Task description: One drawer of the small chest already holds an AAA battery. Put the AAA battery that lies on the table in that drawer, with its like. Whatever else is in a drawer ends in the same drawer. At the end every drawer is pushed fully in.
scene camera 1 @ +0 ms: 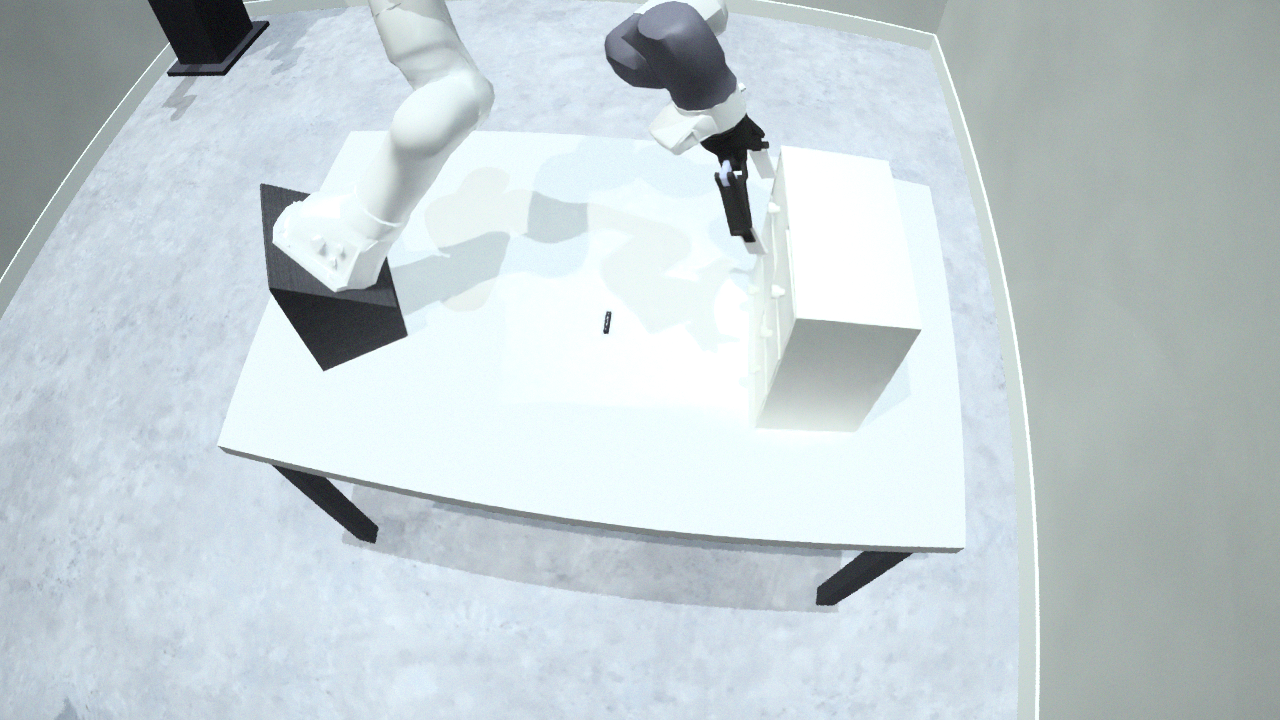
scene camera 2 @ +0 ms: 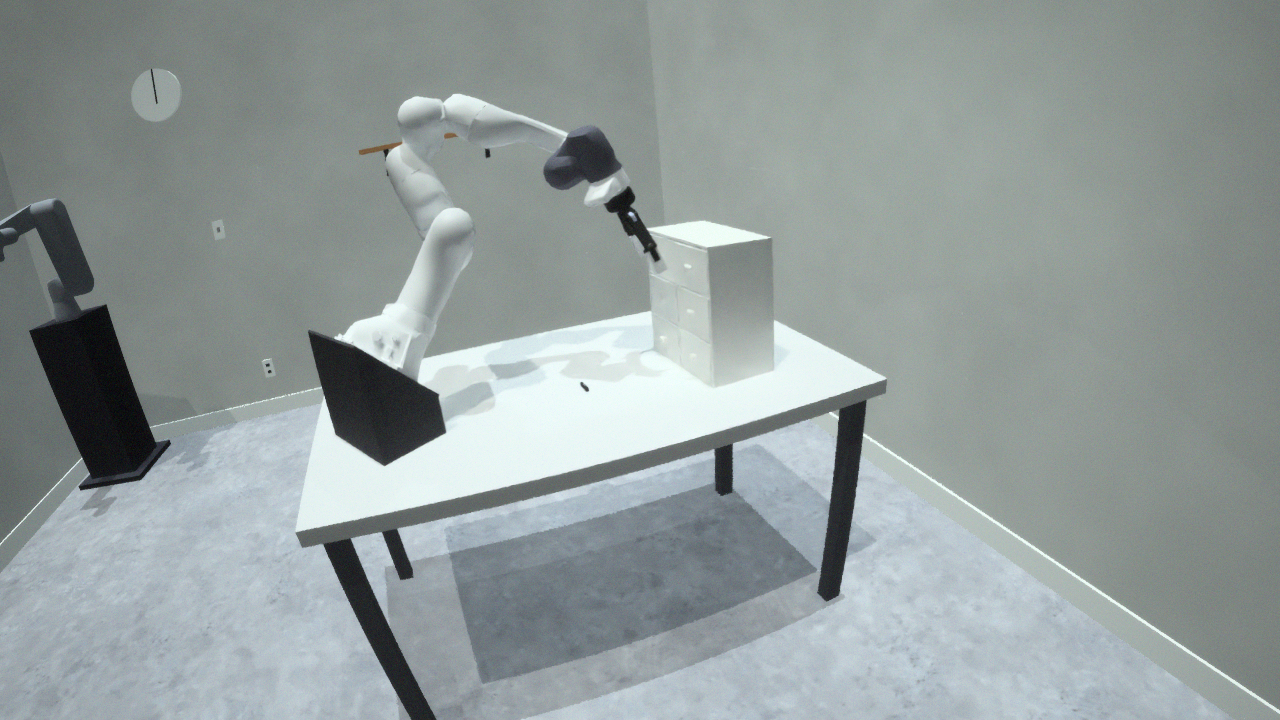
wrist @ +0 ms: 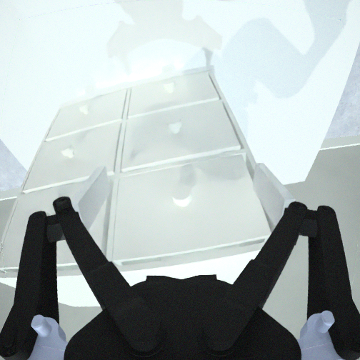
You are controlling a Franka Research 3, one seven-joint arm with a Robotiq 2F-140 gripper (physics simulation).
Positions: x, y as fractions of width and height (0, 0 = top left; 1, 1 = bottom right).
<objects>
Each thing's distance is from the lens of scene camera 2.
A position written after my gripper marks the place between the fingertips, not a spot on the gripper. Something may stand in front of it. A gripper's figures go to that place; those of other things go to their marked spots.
my gripper (scene camera 2: 0.51, 0.36): 1.57 m
white chest (scene camera 2: 0.58, 0.37): 1.42 m
drawer (scene camera 2: 0.54, 0.44): 1.47 m
</objects>
